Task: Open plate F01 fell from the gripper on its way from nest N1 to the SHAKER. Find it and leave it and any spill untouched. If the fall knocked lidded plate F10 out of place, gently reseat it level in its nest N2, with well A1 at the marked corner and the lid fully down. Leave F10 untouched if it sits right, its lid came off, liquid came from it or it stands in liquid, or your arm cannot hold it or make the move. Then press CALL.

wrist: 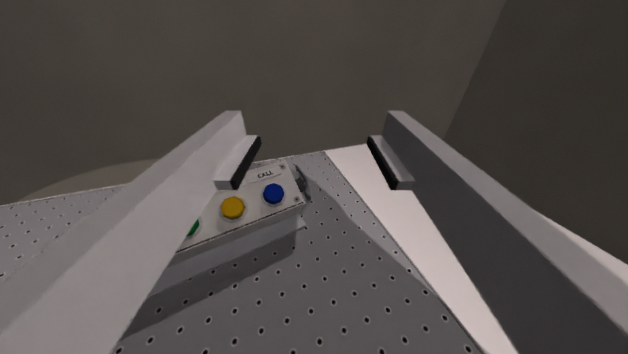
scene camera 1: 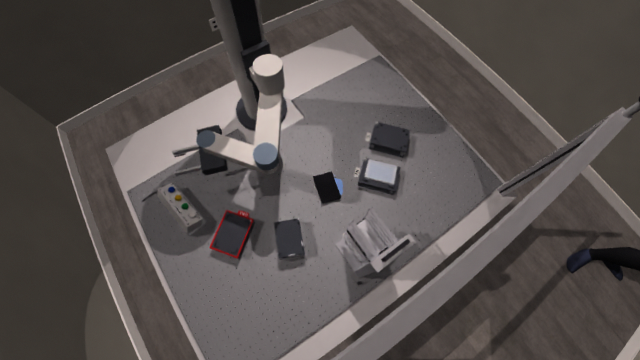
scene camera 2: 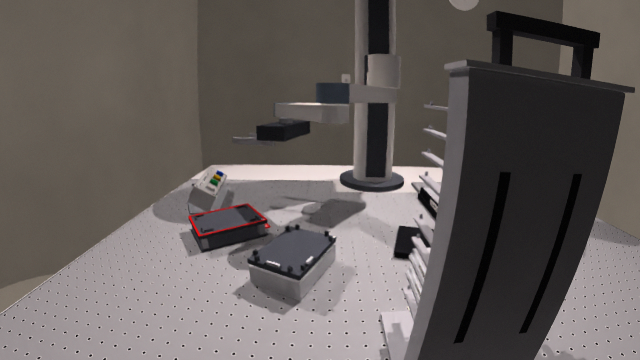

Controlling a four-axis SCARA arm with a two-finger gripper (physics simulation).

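Seen in the pictures: gripper, between the fingertips: (wrist: 314,127) (scene camera 1: 174,163) (scene camera 2: 241,138); arm's base, origin of its link: (scene camera 2: 371,181).
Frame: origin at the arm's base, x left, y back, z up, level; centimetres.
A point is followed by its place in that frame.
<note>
A black slab-like plate (scene camera 1: 326,188) @[x 2.1, y -52.3, z 2.6 cm] (scene camera 2: 406,242) @[x 0.3, y -52.8, z 2.6 cm] lies on the table, outside any nest, with a blue patch (scene camera 1: 339,186) @[x 7.6, y -54.4, z 1.5 cm] at its right edge. A plate with a pale, clear-looking top (scene camera 1: 381,172) @[x 24.5, y -60.7, z 7.2 cm] sits in a dark nest (scene camera 1: 365,185) @[x 17.2, y -60.4, z 1.8 cm]; it looks level, but its well A1 and lid fit are too small to tell. Another dark nest (scene camera 1: 390,139) @[x 38.6, y -50.3, z 6.7 cm] stands behind it. My gripper (scene camera 1: 174,163) @[x -45.1, y -15.8, z 19.1 cm] (wrist: 314,127) @[x -45.1, y -15.8, z 19.1 cm] is shut and empty, its fingers still apart. It hangs above and behind the button box. The blue button (scene camera 1: 171,189) @[x -52.8, y -18.7, z 8.2 cm] (scene camera 2: 219,174) @[x -52.6, y -19.7, z 7.8 cm] (wrist: 273,193) @[x -52.6, y -18.6, z 8.1 cm] is by the CALL label (wrist: 265,174) @[x -55.7, y -19.1, z 9.1 cm].
The button box (scene camera 1: 191,219) @[x -51.2, y -34.9, z 8.1 cm] also has yellow and green buttons. A red-rimmed dark tray (scene camera 1: 232,233) @[x -40.3, y -48.0, z 5.3 cm] (scene camera 2: 229,220) @[x -39.3, y -48.9, z 5.3 cm] and a grey box with a dark top (scene camera 1: 289,238) @[x -22.6, y -62.5, z 6.8 cm] (scene camera 2: 295,252) @[x -22.2, y -63.8, z 6.8 cm] stand nearby. A tall rack (scene camera 2: 540,125) @[x -2.4, y -89.8, z 31.7 cm] stands front right. A person's foot (scene camera 1: 580,260) shows beyond the white beam (scene camera 1: 450,265) @[x -0.9, y -96.5, z 59.4 cm].
</note>
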